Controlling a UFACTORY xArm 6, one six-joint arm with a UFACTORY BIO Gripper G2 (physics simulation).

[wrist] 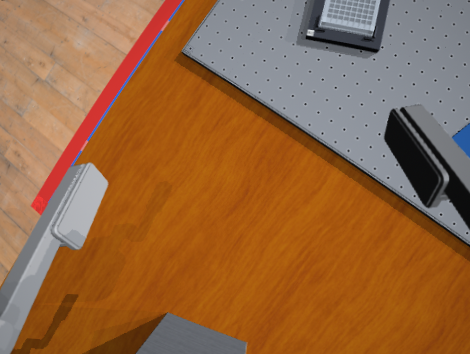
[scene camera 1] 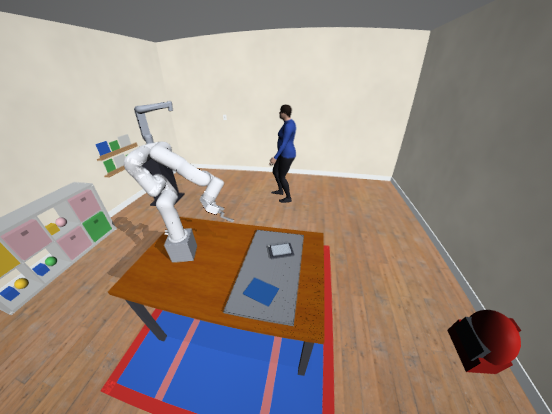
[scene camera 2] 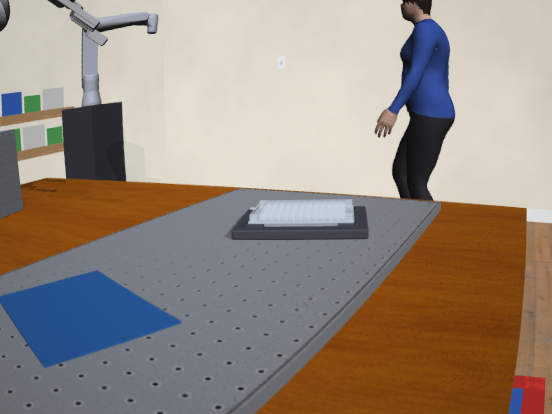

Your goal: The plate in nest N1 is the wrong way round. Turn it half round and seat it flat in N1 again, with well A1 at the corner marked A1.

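The clear well plate [scene camera 1: 280, 249] [scene camera 2: 302, 212] [wrist: 349, 14] lies in the dark nest N1 [scene camera 1: 281, 257] [scene camera 2: 300, 233] [wrist: 345, 40] and looks about level. In the wrist view the near end of the nest shows, with a small white mark at one corner; the far end is cut off. The lettering and well A1 cannot be read. My gripper [scene camera 1: 227, 218] [wrist: 250, 181] is open and empty. It hangs high over the rear part of the table, on the arm-base side of the nest, well away from the plate.
The nest stands on a grey perforated board [scene camera 1: 265, 267] [scene camera 2: 215, 260] [wrist: 280, 75]. A flat blue square [scene camera 1: 261, 291] [scene camera 2: 87, 320] [wrist: 464, 139] lies on the board's other half. The arm's grey base block [scene camera 1: 181, 247] [wrist: 197, 337] stands on the wooden table [scene camera 1: 200, 280]. A person [scene camera 1: 286, 145] [scene camera 2: 427, 75] stands behind the table.
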